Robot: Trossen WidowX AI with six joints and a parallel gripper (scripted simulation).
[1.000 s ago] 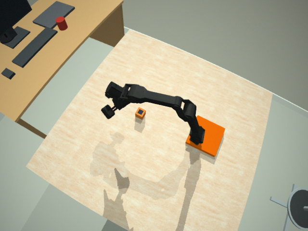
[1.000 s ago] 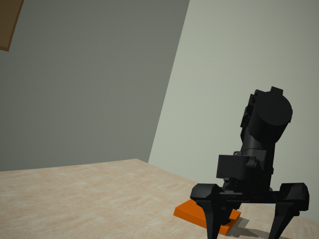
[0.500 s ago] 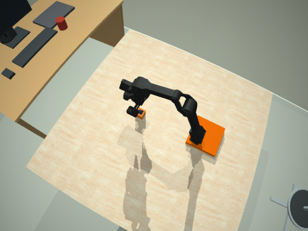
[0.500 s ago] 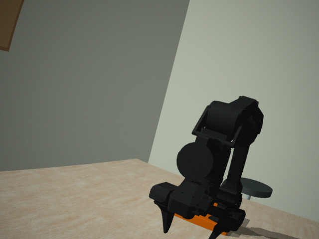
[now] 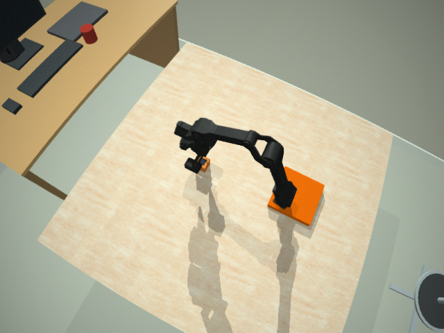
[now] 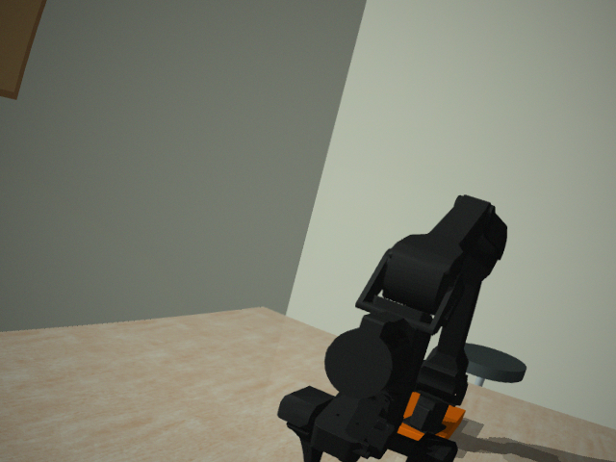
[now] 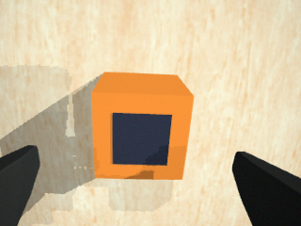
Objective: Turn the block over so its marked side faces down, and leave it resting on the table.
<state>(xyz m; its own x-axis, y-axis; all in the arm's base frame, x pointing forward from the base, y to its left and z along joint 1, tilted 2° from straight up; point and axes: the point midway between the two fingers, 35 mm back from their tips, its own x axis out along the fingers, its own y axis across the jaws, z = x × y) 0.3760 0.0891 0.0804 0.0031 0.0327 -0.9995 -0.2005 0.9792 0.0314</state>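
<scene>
Now: the orange block 30 mm below my gripper tip.
</scene>
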